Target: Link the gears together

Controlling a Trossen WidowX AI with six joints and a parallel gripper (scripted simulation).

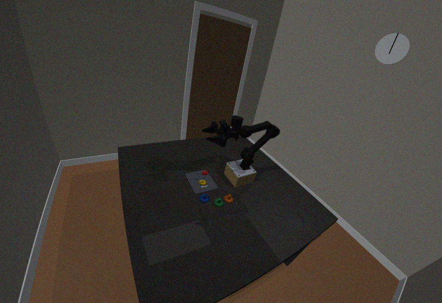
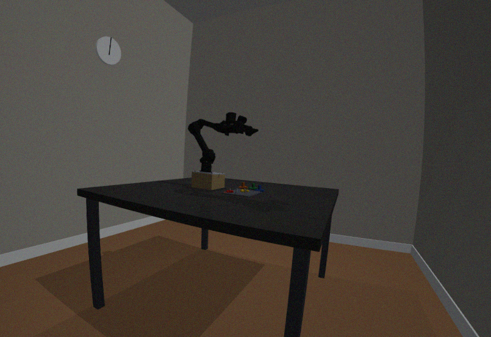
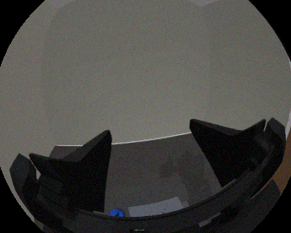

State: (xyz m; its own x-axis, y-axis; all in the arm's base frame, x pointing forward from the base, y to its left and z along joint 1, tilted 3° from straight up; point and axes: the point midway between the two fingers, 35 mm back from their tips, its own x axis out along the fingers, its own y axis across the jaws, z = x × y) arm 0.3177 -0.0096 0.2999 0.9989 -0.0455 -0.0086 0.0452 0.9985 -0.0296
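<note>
The orange gear is 380 mm below my gripper tip, 170 mm to the left of it and 160 mm behind it. The rest, counted from my gripper tip: yellow gear (380 mm below, 40 mm behind, 10 mm to the right); then white arrow (390 mm below, 40 mm behind, 20 mm to the left); then blue gear (380 mm below, 120 mm to the left).
</note>
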